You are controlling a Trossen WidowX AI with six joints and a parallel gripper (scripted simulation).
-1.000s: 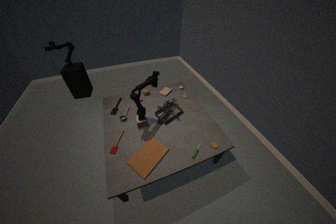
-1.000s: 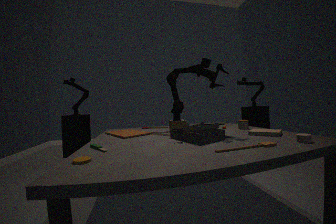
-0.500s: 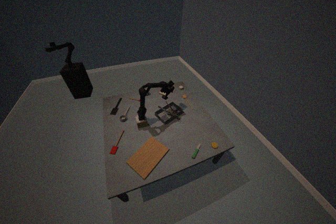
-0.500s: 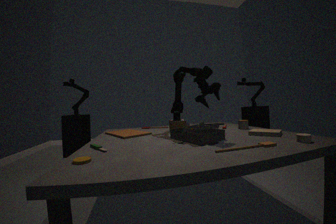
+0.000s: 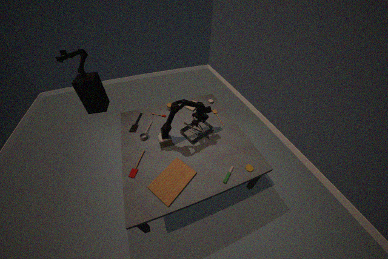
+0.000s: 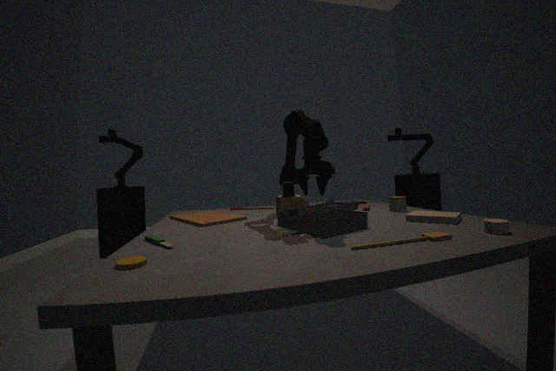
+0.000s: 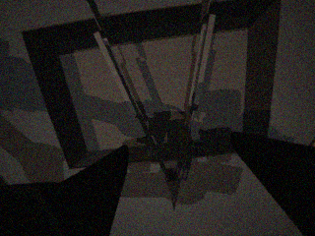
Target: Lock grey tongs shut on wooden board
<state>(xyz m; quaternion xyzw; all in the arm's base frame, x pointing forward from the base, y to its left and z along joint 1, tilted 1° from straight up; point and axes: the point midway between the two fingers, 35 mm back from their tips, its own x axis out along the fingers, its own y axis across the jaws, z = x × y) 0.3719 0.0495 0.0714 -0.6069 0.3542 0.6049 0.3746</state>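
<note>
Now: gripper tip 30 mm past the roasting tin, 20 mm to the right of it and 100 mm above it. Also, from my gripper tip: wooden board 360 mm behind, 470 mm to the right, 120 mm below; green-handled tool 130 mm ahead, 520 mm to the right, 120 mm below; pale block 30 mm ahead, 470 mm to the left, 110 mm below.
</note>
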